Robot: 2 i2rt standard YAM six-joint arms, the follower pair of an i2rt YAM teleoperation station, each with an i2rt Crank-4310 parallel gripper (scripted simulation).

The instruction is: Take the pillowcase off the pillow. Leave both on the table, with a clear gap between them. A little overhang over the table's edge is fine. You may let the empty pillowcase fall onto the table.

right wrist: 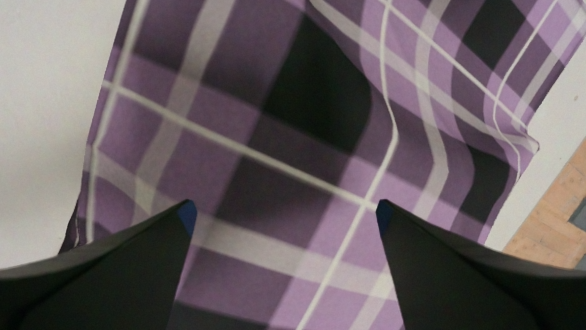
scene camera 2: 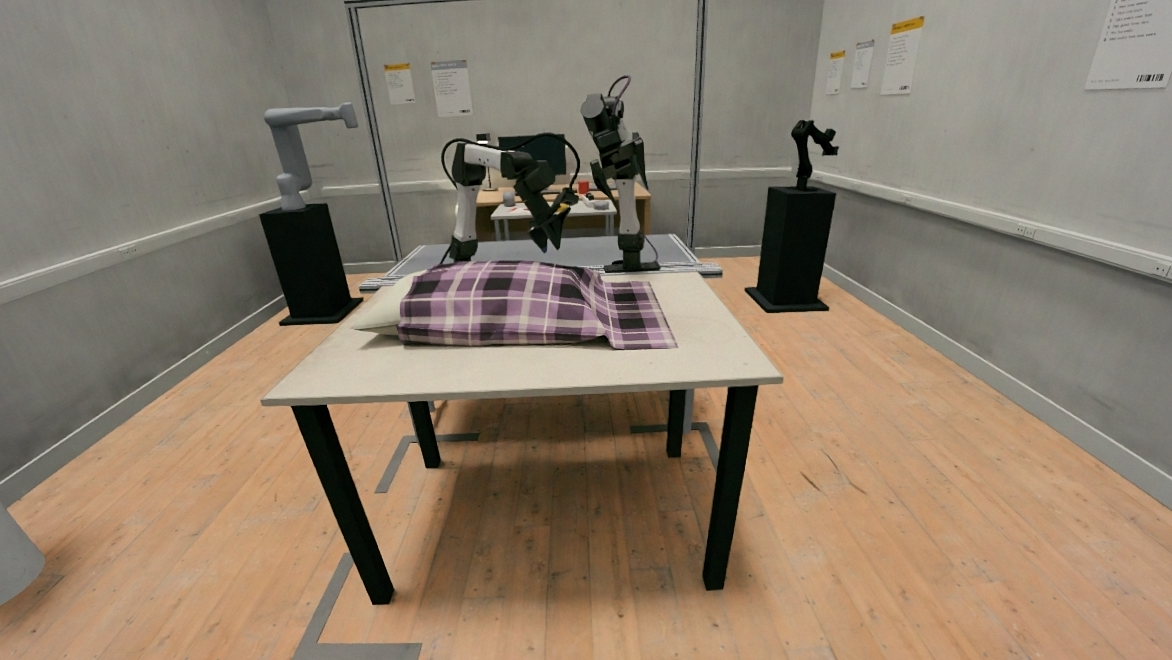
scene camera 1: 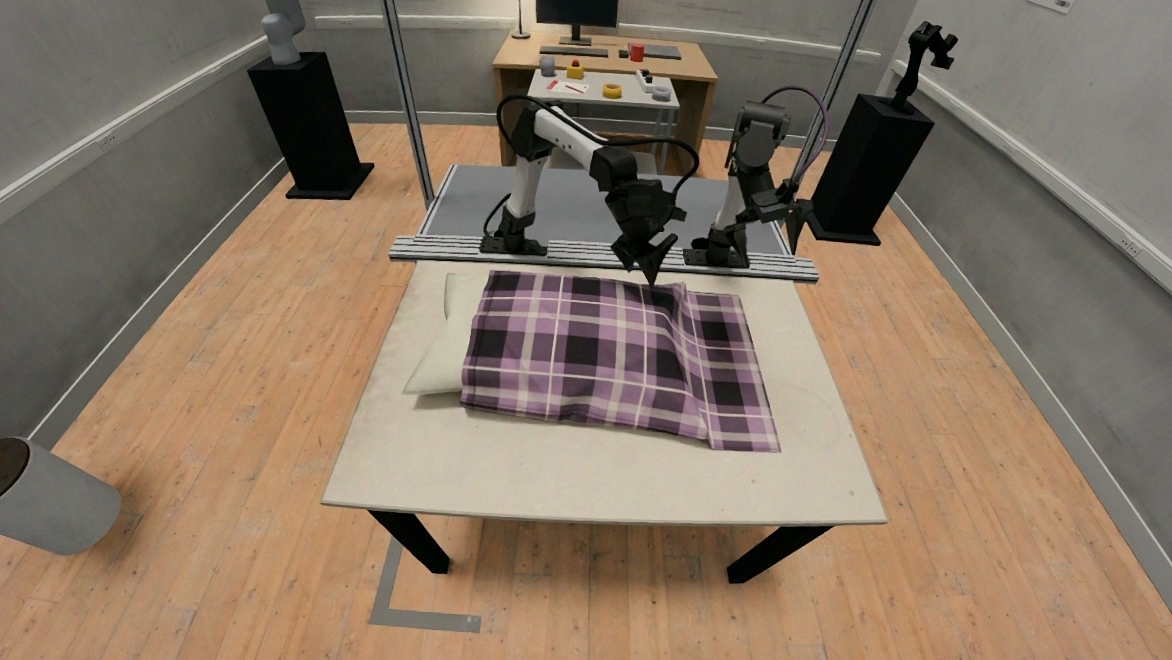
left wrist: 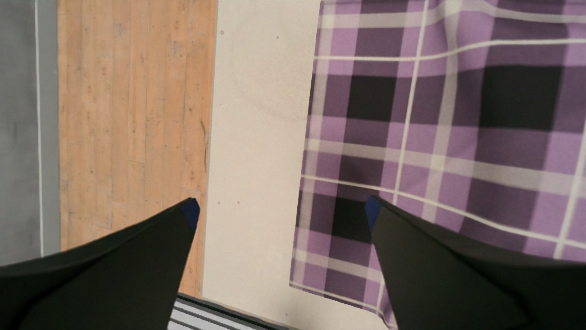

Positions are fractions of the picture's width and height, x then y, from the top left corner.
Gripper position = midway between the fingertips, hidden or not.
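In scene camera 2 I see my left gripper (0.54,0.30), and in scene camera 2 I also see my right gripper (0.47,0.38). Scene camera 1 shows my left gripper (0.66,0.40) together with my right gripper (0.55,0.42). The left wrist view shows my left gripper (0.48,0.61). My right gripper shows in the right wrist view (0.49,0.62), and my left gripper is out of frame in the right wrist view.
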